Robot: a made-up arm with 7 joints.
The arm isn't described. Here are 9 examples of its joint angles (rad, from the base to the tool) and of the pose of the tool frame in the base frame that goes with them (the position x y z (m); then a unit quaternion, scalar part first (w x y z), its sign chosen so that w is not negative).
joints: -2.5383 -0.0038 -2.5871 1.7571 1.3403 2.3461 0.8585
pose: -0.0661 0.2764 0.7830 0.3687 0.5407 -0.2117 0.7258
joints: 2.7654 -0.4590 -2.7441 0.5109 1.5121 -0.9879 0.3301
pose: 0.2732 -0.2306 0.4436 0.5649 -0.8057 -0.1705 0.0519
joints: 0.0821 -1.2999 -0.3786 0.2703 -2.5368 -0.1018 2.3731
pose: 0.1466 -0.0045 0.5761 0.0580 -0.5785 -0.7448 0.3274
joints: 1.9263 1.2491 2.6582 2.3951 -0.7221 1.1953 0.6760
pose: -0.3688 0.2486 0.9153 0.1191 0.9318 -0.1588 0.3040
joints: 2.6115 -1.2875 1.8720 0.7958 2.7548 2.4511 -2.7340
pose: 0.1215 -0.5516 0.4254 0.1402 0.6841 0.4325 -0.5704
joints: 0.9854 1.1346 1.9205 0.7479 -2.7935 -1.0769 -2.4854
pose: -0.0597 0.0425 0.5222 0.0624 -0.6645 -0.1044 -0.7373
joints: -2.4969 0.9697 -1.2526 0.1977 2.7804 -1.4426 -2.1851
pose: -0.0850 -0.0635 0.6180 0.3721 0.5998 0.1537 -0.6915
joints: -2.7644 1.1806 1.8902 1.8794 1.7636 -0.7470 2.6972
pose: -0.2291 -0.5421 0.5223 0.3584 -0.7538 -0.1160 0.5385
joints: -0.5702 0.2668 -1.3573 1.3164 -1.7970 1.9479 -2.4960
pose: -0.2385 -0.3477 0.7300 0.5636 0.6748 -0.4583 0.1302
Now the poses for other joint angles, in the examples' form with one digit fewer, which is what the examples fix.
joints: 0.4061 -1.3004 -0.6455 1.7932 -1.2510 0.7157 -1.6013
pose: -0.107 -0.385 0.999 0.049 0.548 -0.092 -0.830
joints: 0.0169 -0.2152 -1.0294 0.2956 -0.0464 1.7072 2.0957
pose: 0.103 -0.033 0.437 0.823 -0.162 0.537 -0.090
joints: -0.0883 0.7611 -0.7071 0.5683 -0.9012 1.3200 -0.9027
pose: 0.062 -0.258 0.291 0.476 0.639 -0.098 0.597
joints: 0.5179 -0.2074 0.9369 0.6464 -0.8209 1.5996 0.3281
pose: 0.161 0.225 0.489 0.223 0.180 0.050 -0.957
